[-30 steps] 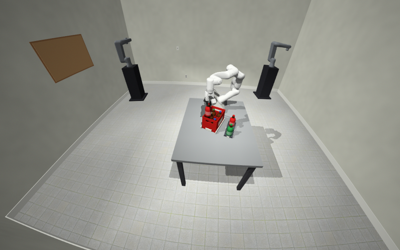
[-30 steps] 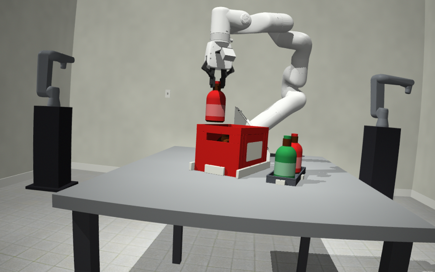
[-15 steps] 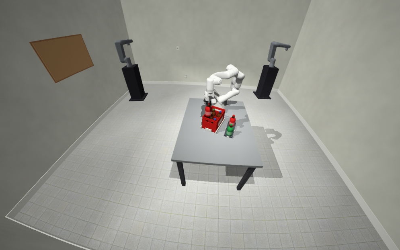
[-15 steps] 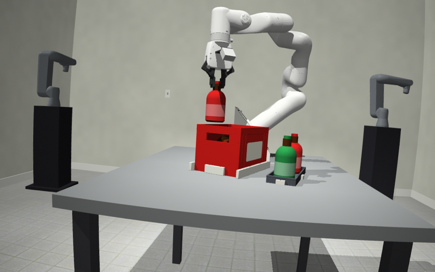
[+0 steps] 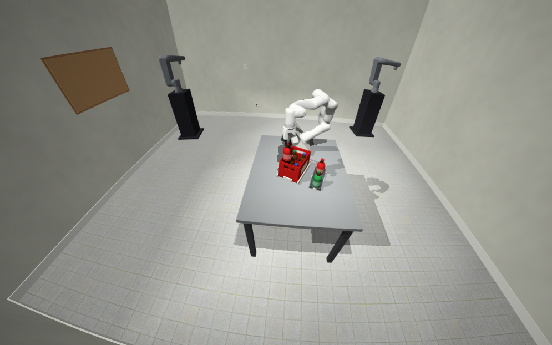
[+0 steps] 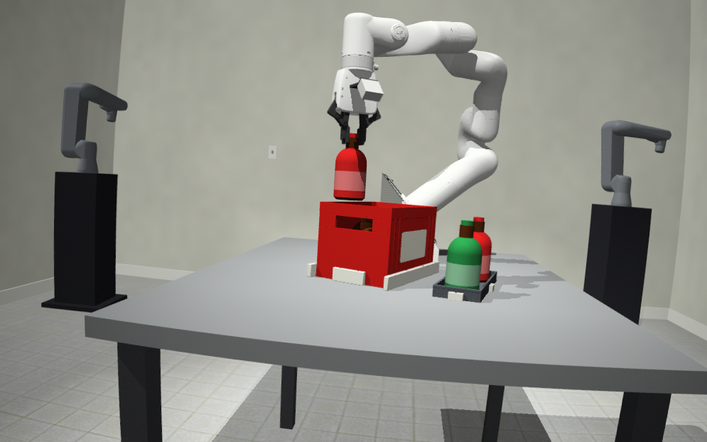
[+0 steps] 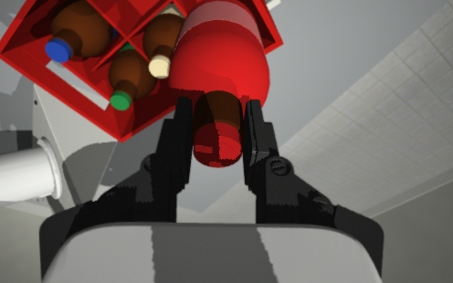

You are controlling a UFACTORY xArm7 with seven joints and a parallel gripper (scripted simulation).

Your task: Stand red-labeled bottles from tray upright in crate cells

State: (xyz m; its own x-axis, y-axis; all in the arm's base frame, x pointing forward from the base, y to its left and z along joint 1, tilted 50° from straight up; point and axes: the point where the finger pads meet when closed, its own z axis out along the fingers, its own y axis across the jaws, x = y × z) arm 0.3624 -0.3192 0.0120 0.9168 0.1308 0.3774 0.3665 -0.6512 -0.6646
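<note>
The brown bottle lies 80 mm behind my hand, 50 mm to the left of it and 250 mm below it. Round my hand: red-labeled bottle: 30 mm behind, 320 mm to the left, 250 mm below; red crate: 60 mm behind, 80 mm to the left, 250 mm below; green bottle: 140 mm ahead, 250 mm to the left, 250 mm below.
</note>
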